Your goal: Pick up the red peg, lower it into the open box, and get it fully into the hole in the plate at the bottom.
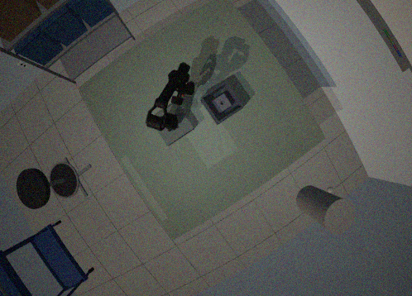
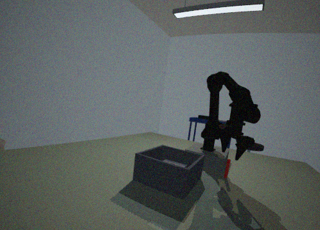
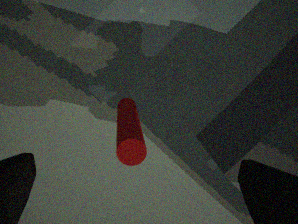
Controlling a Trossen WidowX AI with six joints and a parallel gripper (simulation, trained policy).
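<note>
My gripper tip is now 5 cm above the red peg. The rest, counted from my gripper tip: dark box: 20 cm ahead, 15 cm to the right, 7 cm below; plate: 20 cm ahead, 15 cm to the right, 5 cm below.
</note>
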